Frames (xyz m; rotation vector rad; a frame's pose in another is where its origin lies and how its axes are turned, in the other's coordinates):
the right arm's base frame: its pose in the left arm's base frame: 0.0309 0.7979 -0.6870 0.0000 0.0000 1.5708
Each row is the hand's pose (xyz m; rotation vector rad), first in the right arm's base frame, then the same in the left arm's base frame.
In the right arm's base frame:
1: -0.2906 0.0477 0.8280 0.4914 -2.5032 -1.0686
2: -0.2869 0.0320 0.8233 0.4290 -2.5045 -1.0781
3: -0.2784 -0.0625 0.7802 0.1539 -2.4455 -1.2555
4: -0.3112 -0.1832 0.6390 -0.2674 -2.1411 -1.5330
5: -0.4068 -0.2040 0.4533 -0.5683 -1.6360 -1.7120
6: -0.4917 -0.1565 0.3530 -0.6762 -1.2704 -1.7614
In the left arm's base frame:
1: -0.0168 0.5073 0.1410 1.9023 -1.2780 -0.3447
2: -0.0011 0.5110 0.1363 1.8621 -1.3175 -0.3461
3: 0.0934 0.5195 0.0932 1.6176 -1.4260 -0.4444
4: 0.2141 0.4867 -0.0480 1.1391 -1.4642 -0.5256
5: 0.2349 0.3911 -0.2337 0.6452 -1.3321 -0.4921
6: 0.1874 0.3062 -0.3340 0.3604 -1.1806 -0.4297

